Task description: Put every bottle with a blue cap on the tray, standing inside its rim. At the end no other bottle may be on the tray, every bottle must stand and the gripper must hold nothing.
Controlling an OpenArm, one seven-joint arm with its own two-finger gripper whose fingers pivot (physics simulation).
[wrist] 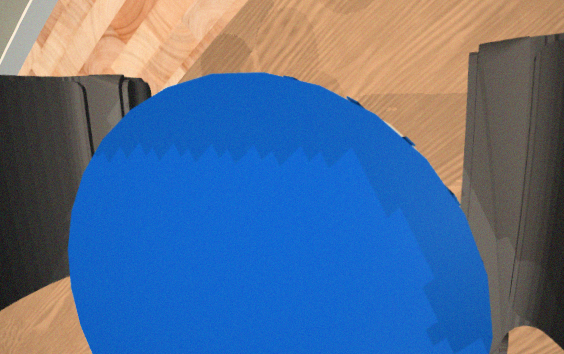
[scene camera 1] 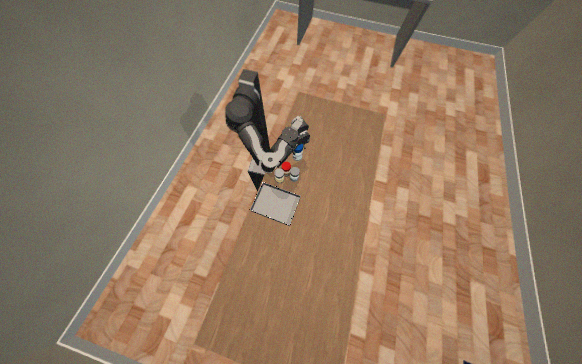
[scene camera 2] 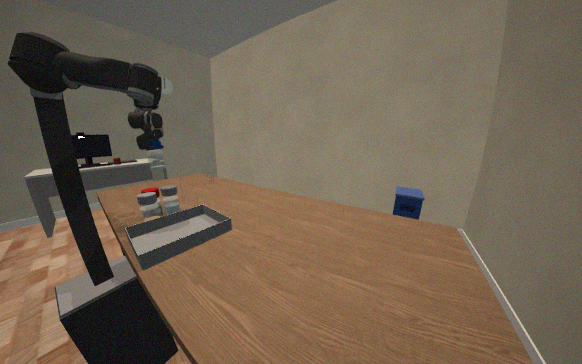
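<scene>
My gripper [scene camera 1: 303, 140] [scene camera 2: 151, 145] [wrist: 294, 218] is shut on a bottle with a blue cap [scene camera 1: 298, 153] [scene camera 2: 157, 158] [wrist: 270, 225] and holds it above the table, slightly tilted. Its cap fills most of the wrist view between the fingers, which hides the body there. A bottle with a red cap [scene camera 1: 286, 166] [scene camera 2: 150, 191] stands on the table beside a grey-capped bottle [scene camera 1: 279, 175] [scene camera 2: 148, 202] and another grey-capped bottle [scene camera 1: 294, 174] [scene camera 2: 170, 196]. The grey tray [scene camera 1: 270, 206] [scene camera 2: 187, 245] lies close to these three, with its floor bare.
The wooden table [scene camera 1: 320, 280] [scene camera 2: 320, 280] extends well past the tray. The arm's post [scene camera 2: 75, 190] stands at the table's side. A blue box [scene camera 2: 408, 202] shows beyond the table, and a desk with a monitor [scene camera 2: 92, 147] stands in the background.
</scene>
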